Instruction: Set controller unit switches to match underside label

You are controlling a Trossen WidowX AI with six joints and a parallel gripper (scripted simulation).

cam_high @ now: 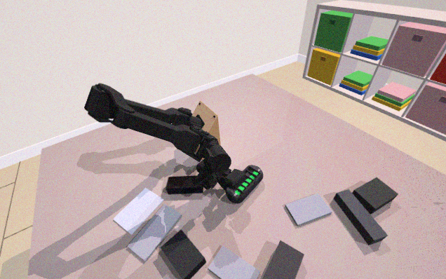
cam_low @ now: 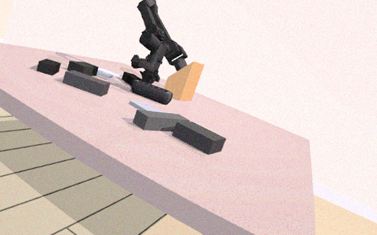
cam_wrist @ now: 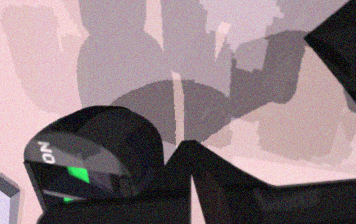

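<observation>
Now: the dark module 8 cm behind my gripper tip, 12 cm to the right of it and 1 cm above it.
</observation>
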